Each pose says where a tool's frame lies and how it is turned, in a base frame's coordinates. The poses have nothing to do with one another.
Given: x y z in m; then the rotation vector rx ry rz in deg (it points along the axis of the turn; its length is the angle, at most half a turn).
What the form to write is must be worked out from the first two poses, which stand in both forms.
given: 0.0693 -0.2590 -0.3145 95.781 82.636 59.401
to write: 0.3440 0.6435 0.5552 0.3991 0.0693 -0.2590 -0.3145
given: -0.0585 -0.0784 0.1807 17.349 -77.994 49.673
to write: 0.6815 0.1350 -0.6067 0.3864 -0.0585 -0.0784 0.1807
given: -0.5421 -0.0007 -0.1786 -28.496 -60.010 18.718
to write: 0.8240 -0.2339 -0.4926 0.1536 -0.5421 -0.0007 -0.1786
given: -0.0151 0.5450 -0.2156 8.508 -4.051 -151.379
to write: 0.2447 0.0544 -0.0259 -0.9677 -0.0151 0.5450 -0.2156
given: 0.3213 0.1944 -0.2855 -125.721 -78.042 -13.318
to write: 0.2708 -0.8146 -0.5056 -0.0863 0.3213 0.1944 -0.2855
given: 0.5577 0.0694 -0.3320 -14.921 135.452 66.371
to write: 0.2455 -0.0954 0.8663 0.4245 0.5577 0.0694 -0.3320
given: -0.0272 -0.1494 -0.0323 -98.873 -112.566 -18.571
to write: 0.2506 -0.6340 -0.7218 -0.1191 -0.0272 -0.1494 -0.0323
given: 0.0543 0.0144 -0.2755 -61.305 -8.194 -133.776
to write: 0.2808 -0.3992 -0.0534 -0.8712 0.0543 0.0144 -0.2755
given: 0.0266 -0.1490 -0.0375 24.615 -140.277 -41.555
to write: 0.2726 0.1596 -0.9097 -0.2695 0.0266 -0.1490 -0.0375
